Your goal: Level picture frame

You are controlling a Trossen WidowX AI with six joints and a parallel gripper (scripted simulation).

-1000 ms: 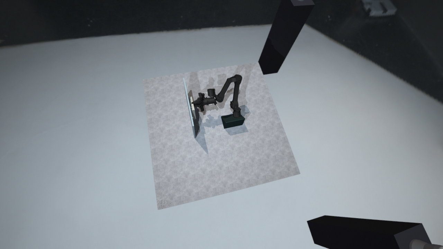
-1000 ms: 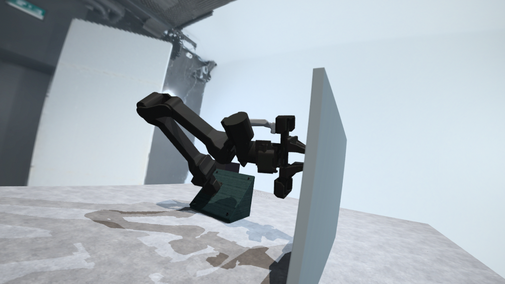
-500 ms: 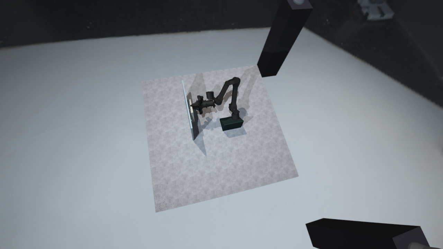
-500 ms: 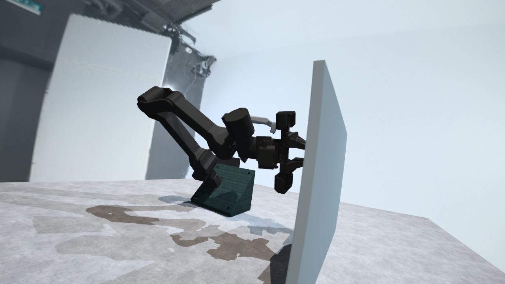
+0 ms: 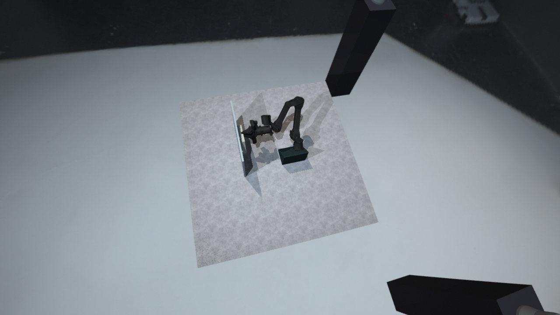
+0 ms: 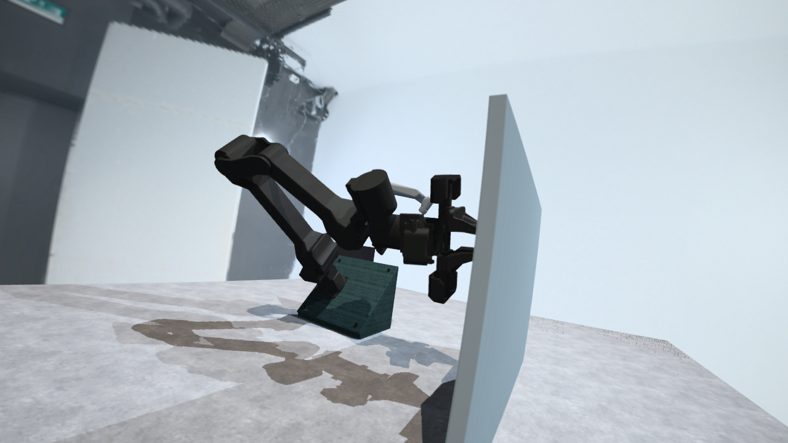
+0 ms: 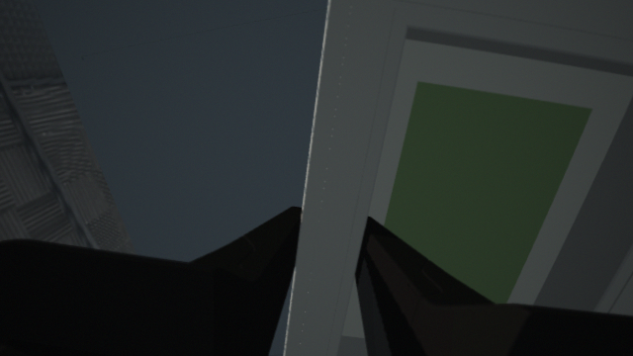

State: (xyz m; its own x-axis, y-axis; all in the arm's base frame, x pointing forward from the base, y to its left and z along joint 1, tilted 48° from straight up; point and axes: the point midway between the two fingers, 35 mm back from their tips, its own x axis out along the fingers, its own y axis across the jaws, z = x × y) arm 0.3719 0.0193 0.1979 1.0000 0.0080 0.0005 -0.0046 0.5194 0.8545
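My gripper tip is now 5 cm above the picture frame, 1 cm to the right of it and 1 cm short of it. Also, from my gripper tip: grey-blue wall panel: 7 cm below, 2 cm ahead, 1 cm to the left.
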